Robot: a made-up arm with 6 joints. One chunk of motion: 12 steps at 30 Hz.
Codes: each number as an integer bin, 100 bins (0 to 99) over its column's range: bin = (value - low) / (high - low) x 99, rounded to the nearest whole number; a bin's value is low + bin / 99 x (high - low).
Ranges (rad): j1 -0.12..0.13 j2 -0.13..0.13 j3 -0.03..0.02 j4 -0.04..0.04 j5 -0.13..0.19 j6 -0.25..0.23
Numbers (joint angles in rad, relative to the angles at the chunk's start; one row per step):
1: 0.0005 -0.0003 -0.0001 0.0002 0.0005 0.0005
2: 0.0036 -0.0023 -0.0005 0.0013 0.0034 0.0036
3: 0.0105 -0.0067 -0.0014 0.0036 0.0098 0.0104
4: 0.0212 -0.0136 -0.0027 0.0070 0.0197 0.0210
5: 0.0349 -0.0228 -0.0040 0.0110 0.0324 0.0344
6: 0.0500 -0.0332 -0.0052 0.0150 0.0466 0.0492
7: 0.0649 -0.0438 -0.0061 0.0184 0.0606 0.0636
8: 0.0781 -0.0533 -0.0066 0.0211 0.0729 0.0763
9: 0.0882 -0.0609 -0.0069 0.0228 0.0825 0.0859
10: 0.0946 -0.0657 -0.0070 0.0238 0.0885 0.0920
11: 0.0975 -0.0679 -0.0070 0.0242 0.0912 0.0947
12: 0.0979 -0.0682 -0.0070 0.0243 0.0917 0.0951
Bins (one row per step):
1: 48 49 59 50 40 52
2: 49 49 58 51 41 52
3: 52 47 57 54 43 54
4: 56 44 54 58 46 56
5: 61 41 51 63 50 59
6: 67 37 49 68 55 62
7: 73 33 47 72 59 65
8: 78 29 46 76 63 67
9: 82 26 46 78 66 69
10: 85 24 46 79 68 71
11: 86 24 46 79 68 71
12: 86 24 46 80 69 71

